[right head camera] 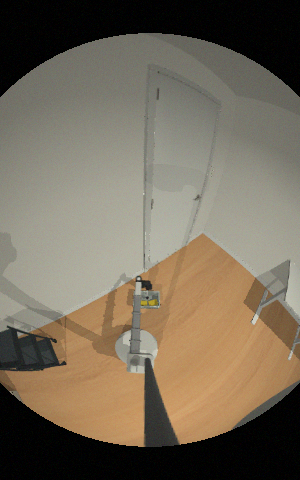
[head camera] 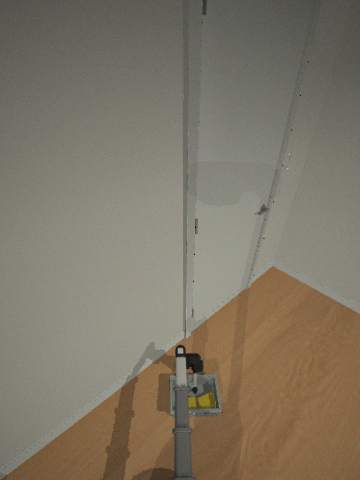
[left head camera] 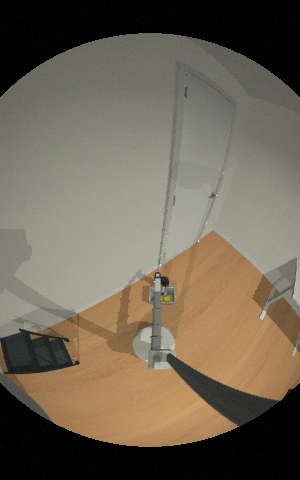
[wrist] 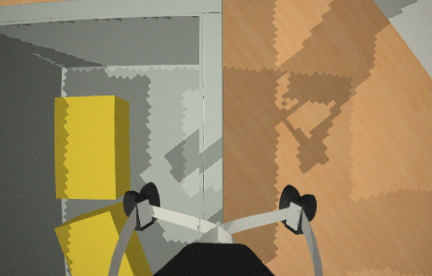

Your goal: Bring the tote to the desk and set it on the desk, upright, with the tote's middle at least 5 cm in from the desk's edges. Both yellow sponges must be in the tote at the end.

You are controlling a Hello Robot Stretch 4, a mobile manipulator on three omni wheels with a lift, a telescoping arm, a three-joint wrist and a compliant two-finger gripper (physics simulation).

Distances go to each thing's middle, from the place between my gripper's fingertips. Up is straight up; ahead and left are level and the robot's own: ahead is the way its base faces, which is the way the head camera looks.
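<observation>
There's a grey tote [head camera: 206, 383] that's 1 cm to the left of my hand, 10 cm behind it and 2 cm above it.
</observation>
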